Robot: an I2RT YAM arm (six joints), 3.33 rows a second.
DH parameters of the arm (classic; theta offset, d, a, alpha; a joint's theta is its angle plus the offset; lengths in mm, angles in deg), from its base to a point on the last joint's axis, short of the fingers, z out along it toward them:
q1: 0 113.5 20 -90
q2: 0 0 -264 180
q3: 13.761 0 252.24 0
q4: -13.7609 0 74 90
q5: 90 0 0 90
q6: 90 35.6 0 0
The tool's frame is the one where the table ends.
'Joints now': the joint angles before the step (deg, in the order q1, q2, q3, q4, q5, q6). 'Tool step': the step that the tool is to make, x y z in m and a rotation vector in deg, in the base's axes. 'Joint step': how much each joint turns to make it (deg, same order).
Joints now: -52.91, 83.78, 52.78, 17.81, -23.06, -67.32
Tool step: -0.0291, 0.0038, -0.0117, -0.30, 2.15, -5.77
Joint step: -3.52, -4.10, -5.55, -0.08, 2.65, -1.43
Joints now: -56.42, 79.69, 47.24, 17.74, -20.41, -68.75
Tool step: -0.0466, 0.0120, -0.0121, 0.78, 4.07, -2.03
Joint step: -7.03, -7.49, -6.50, -5.54, -3.87, -4.82
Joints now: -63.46, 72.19, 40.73, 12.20, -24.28, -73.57
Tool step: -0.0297, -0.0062, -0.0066, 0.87, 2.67, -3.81
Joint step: -6.36, -1.25, -1.10, -3.35, -1.63, -3.18
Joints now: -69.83, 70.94, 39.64, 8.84, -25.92, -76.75
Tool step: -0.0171, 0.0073, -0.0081, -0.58, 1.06, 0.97
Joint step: -3.43, -2.47, -3.05, -0.69, -3.58, -3.18
